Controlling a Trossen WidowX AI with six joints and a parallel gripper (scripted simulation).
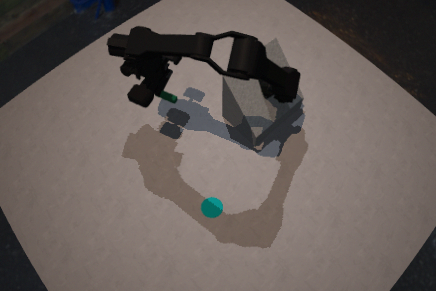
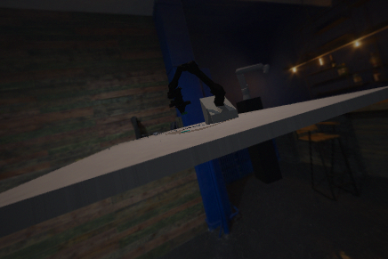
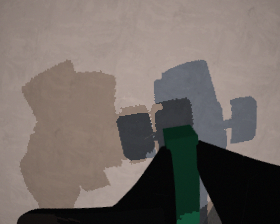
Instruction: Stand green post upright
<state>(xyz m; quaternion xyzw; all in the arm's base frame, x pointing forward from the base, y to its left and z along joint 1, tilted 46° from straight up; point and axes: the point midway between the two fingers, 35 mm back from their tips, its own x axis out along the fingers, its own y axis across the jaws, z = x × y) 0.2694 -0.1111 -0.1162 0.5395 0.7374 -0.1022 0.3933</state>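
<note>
Right now the cyan circle is 320 mm to the left of my gripper tip, 120 mm below it and 50 mm ahead of it. Also, from my gripper tip: green post 20 mm to the left, 10 mm behind.
</note>
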